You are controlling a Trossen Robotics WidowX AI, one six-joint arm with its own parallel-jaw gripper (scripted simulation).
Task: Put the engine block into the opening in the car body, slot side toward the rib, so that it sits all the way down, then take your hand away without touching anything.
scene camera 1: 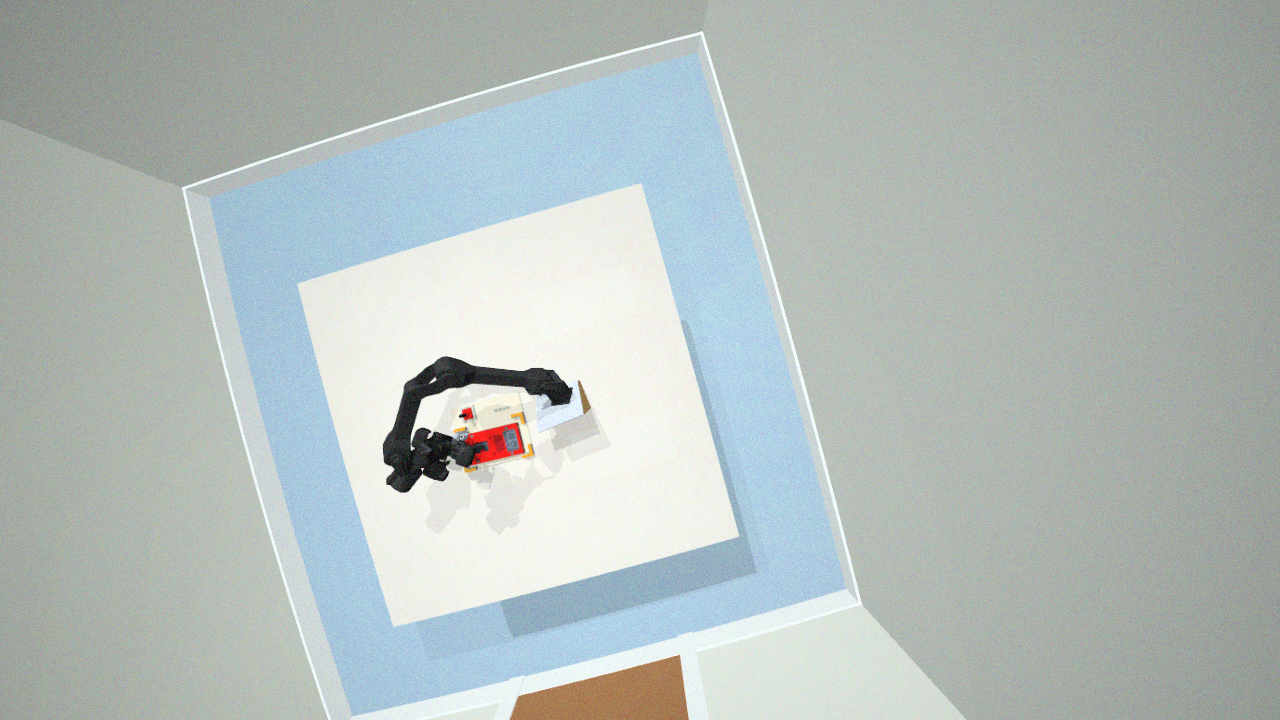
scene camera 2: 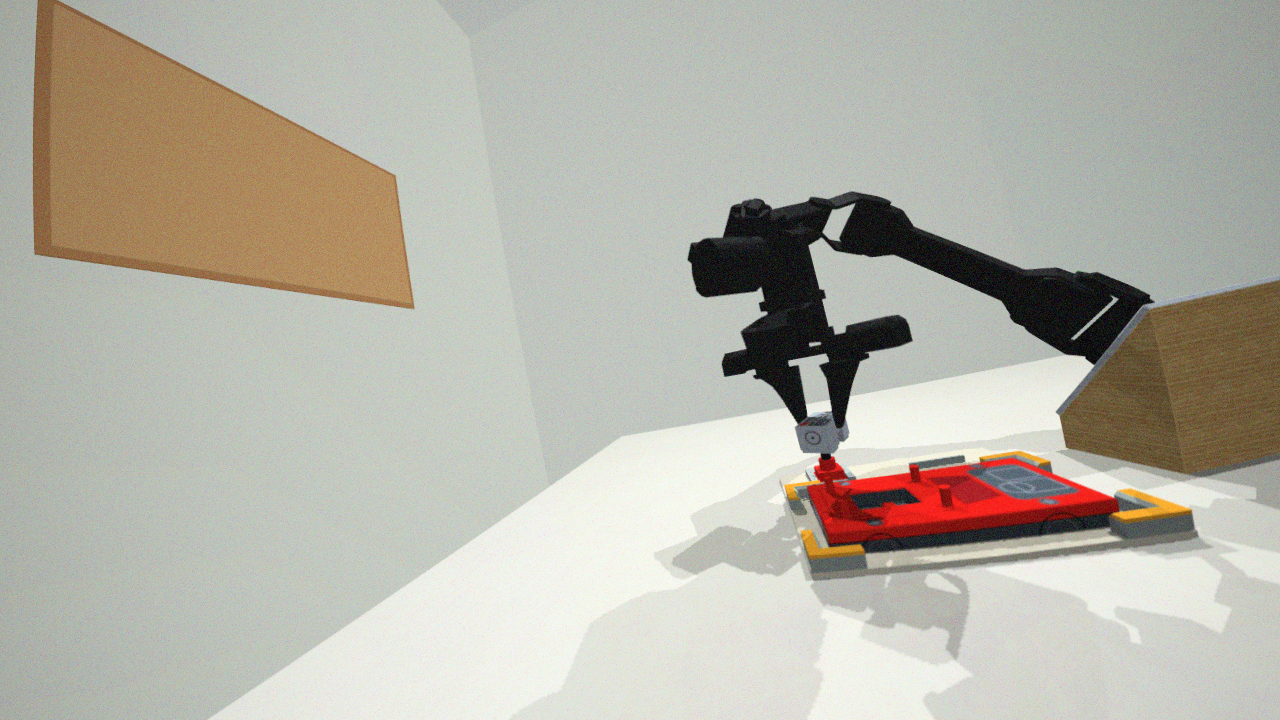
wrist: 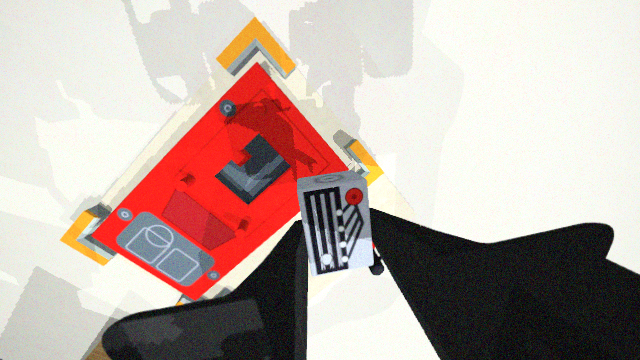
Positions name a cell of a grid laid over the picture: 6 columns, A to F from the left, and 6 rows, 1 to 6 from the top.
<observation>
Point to a red car body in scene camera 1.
C4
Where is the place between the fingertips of my gripper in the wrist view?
D4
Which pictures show my gripper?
Scene camera 1, scene camera 2 and the wrist view: all of them.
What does my gripper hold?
An engine block.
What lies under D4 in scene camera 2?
An engine block.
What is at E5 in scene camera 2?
A red car body.
</observation>
